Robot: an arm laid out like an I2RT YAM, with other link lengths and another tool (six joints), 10 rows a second.
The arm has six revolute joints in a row. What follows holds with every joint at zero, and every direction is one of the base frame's. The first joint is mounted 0.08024 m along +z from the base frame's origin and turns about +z. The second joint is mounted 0.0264 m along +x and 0.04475 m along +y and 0.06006 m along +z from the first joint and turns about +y. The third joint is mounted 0.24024 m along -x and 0.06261 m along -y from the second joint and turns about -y. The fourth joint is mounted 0.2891 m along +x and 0.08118 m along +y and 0.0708 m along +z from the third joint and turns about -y. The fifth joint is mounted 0.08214 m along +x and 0.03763 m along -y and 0.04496 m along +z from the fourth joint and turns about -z. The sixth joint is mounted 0.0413 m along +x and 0.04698 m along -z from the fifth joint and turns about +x. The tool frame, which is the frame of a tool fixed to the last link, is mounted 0.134 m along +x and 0.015 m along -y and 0.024 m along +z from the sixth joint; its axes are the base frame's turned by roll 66, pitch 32 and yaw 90 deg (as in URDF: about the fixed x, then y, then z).
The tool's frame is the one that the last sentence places.
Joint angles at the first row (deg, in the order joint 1, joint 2, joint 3, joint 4, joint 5, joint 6):
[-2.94, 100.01, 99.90, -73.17, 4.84, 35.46]
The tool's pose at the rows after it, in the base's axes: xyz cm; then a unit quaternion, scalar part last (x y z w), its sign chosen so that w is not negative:
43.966, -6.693, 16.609, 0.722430, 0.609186, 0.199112, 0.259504
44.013, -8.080, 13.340, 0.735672, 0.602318, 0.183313, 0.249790
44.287, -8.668, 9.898, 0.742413, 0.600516, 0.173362, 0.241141
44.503, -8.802, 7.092, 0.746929, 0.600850, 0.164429, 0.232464
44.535, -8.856, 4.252, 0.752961, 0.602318, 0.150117, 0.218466
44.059, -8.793, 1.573, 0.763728, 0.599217, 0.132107, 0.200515
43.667, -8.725, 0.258, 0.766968, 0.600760, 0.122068, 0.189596
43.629, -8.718, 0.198, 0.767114, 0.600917, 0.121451, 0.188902
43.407, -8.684, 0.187, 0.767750, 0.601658, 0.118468, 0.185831
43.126, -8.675, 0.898, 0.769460, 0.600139, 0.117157, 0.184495
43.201, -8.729, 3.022, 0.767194, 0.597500, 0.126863, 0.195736
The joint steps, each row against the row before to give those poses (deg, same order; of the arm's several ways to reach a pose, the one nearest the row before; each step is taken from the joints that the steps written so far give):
[-4.83, 2.36, -4.07, 3.78, -2.64, -1.42]
[-1.73, 2.36, -3.04, 3.31, 0.06, 0.00]
[-0.67, 2.75, -2.95, 4.15, 0.00, 0.05]
[-0.09, 2.89, -1.53, 2.93, 0.07, 0.26]
[0.00, 3.82, -0.20, 1.64, 0.13, 0.39]
[0.00, 3.65, 0.00, 0.63, 0.00, 1.16]
[0.00, 1.79, 0.00, 0.05, 0.00, 0.15]
[0.00, 0.07, -0.02, -0.03, 0.00, 0.00]
[0.00, 0.00, 0.00, -0.50, 0.02, 0.00]
[-0.07, -0.92, 0.16, -1.29, -0.04, 0.20]
[-0.04, -2.97, 0.02, -1.25, 0.02, -0.02]

